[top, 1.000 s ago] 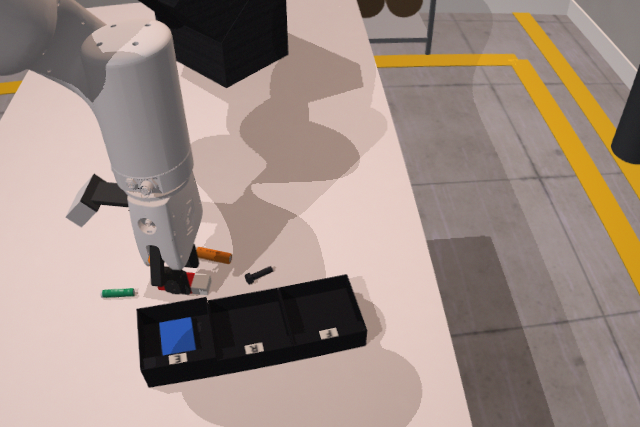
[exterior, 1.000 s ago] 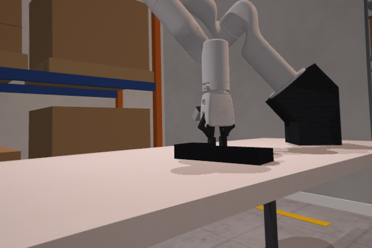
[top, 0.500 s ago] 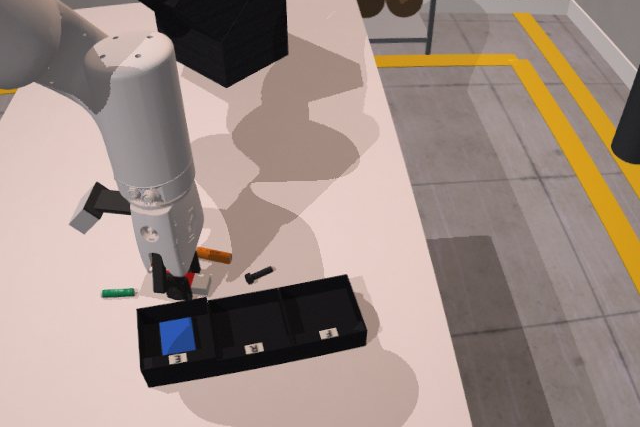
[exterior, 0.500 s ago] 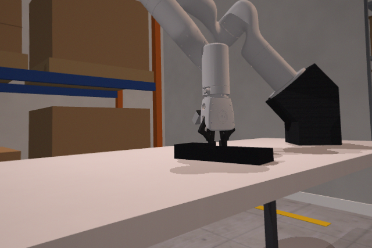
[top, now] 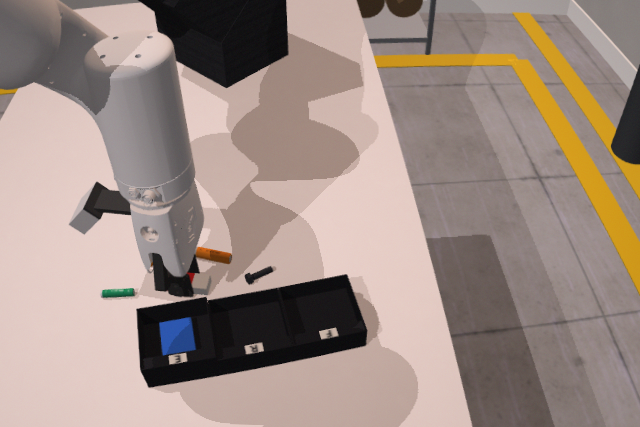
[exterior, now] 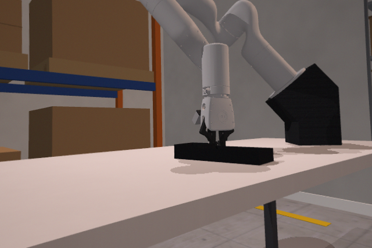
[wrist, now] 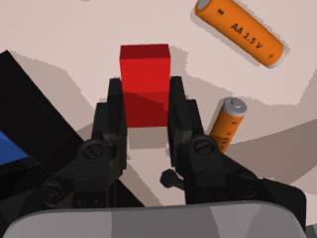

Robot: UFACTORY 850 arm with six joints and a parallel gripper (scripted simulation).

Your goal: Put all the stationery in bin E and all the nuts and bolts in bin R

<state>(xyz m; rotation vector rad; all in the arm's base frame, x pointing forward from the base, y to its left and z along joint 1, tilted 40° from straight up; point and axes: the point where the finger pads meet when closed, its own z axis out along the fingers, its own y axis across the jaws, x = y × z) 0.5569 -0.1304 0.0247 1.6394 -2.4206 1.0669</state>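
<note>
My gripper is now 50 mm to the right of the orange marker, 30 mm past it and 20 mm above it. The rest, counted from my hand: blue block 90 mm ahead, 30 mm to the right, 10 mm below; green battery 90 mm to the right, 20 mm below, 10 mm behind; eraser 20 mm below, 10 mm to the left.
</note>
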